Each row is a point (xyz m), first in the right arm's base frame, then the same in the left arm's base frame.
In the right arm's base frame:
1: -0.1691 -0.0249 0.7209
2: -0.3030 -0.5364 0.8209
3: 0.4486 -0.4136 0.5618
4: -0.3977 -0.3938 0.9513
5: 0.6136 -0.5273 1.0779
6: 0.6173 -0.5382 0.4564
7: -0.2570 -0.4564 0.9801
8: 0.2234 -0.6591 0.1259
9: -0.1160 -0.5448 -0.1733
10: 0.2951 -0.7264 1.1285
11: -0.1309 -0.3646 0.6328
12: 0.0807 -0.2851 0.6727
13: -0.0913 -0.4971 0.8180
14: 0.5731 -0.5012 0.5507
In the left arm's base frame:
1: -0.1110 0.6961 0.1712
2: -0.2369 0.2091 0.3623
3: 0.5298 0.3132 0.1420
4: -0.3466 0.3702 0.4535
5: 0.6540 0.3128 0.6815
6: 0.7106 0.1782 0.0773
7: -0.2070 0.3214 0.5050
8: 0.3499 -0.0248 -0.2510
9: 0.0337 0.0112 -0.5922
10: 0.3387 0.1130 0.7469
11: -0.0549 0.3478 0.1570
12: 0.1500 0.4437 0.1960
13: -0.0270 0.2570 0.3677
14: 0.6574 0.2312 0.1584

